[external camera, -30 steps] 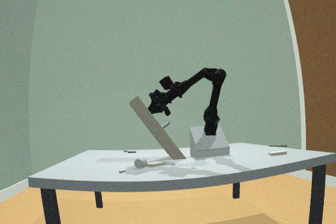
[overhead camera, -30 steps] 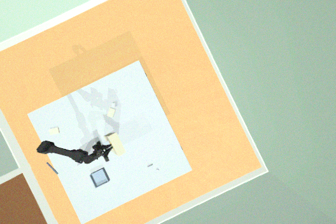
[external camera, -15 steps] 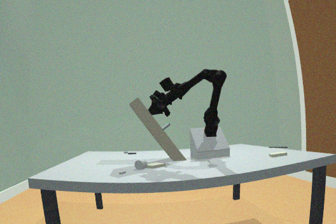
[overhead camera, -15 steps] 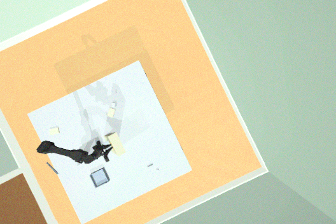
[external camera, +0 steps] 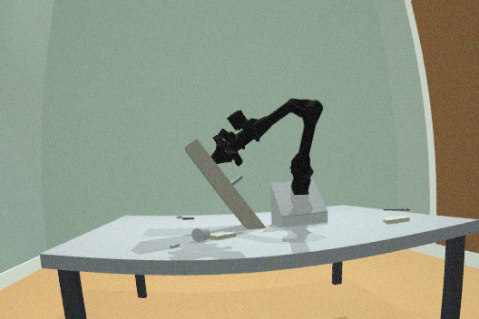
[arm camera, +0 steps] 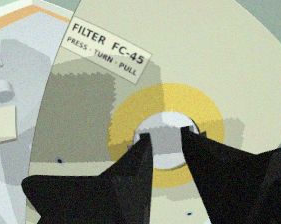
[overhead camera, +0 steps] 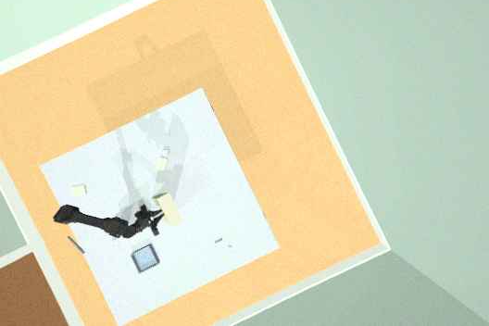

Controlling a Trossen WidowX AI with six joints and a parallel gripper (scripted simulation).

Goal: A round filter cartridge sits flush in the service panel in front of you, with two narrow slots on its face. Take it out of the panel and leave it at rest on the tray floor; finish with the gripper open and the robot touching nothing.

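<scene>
The round white filter cartridge lies 1 cm below my gripper tip and 1 cm ahead of it. Round my gripper tip: grey square tray: 42 cm behind, 28 cm to the right, 26 cm below; beige service panel: 8 cm below, 4 cm behind.
</scene>
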